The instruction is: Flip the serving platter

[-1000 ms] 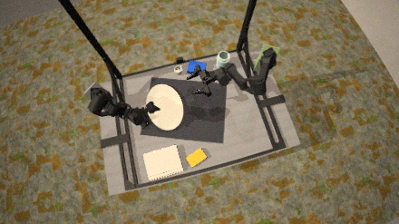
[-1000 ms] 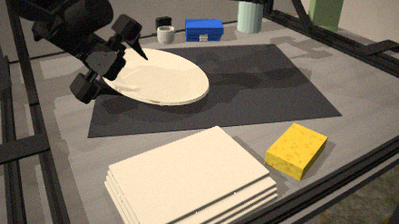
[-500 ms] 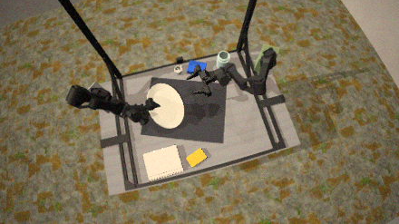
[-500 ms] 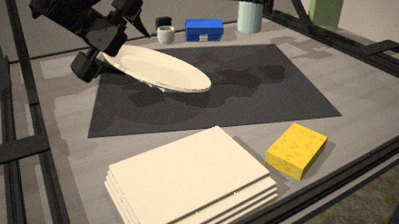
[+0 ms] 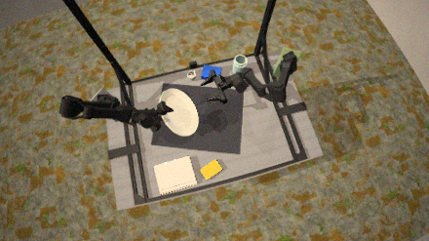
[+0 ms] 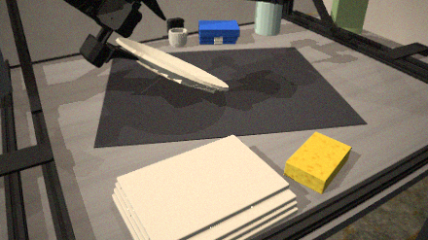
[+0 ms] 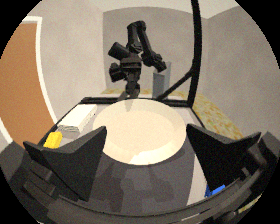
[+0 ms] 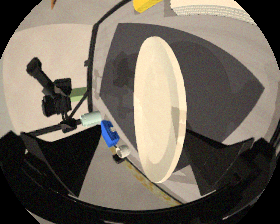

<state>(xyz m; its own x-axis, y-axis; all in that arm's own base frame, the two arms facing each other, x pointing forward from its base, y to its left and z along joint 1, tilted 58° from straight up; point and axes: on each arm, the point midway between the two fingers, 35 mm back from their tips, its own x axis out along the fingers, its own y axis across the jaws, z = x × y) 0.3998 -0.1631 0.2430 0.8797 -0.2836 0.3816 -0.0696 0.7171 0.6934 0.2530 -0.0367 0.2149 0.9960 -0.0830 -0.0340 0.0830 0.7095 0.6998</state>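
Now: the cream oval serving platter 40 mm behind my right hand, 70 mm to the left of it and 110 mm below it. Round my right hand: blue box 250 mm behind, 320 mm to the left, 130 mm below; small cup 270 mm behind, 200 mm to the left, 140 mm below; dark drying mat 180 mm to the left, 160 mm below.
Right now the cream oval serving platter is 2 cm ahead of my left hand, 19 cm to the right of it and 15 cm below it. From my left hand the other things lie so: blue box 19 cm behind, 6 cm to the left, 17 cm below; then small cup 21 cm behind, 6 cm to the right, 18 cm below; then dark drying mat 6 cm ahead, 8 cm to the right, 20 cm below.
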